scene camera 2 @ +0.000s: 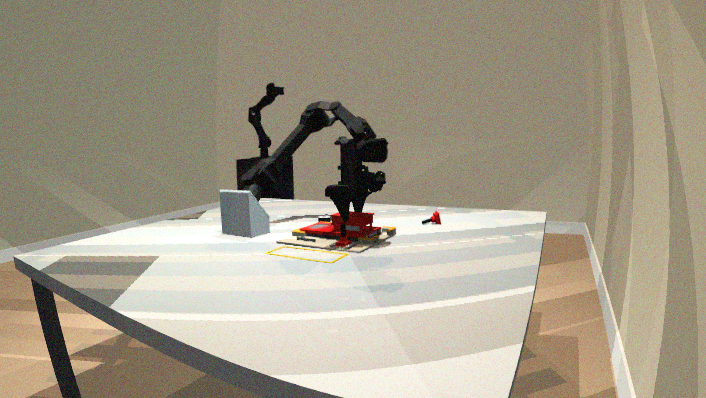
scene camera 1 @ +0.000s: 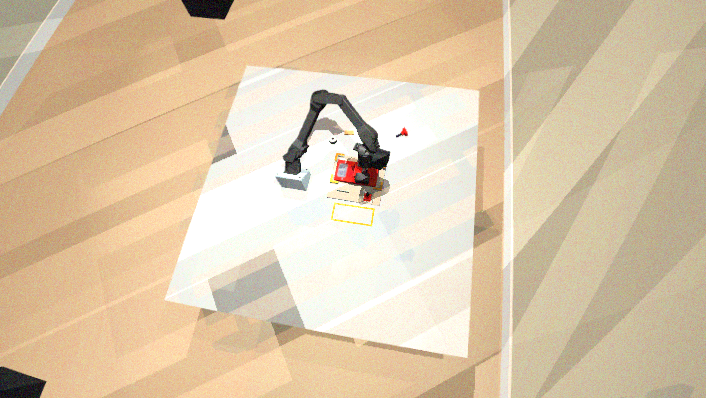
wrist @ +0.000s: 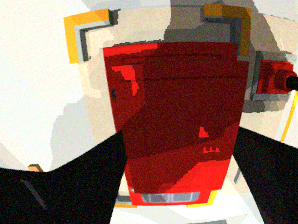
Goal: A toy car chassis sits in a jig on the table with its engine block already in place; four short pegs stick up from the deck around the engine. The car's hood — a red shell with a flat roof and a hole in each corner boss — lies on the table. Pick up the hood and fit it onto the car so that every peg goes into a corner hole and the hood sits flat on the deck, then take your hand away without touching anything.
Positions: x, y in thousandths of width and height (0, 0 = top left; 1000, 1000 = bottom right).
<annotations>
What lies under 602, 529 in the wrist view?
A red hood.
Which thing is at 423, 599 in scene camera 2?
A jig.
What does my gripper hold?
A red hood.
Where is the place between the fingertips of my gripper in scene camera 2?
499, 552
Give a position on a jig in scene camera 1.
481, 479
</annotations>
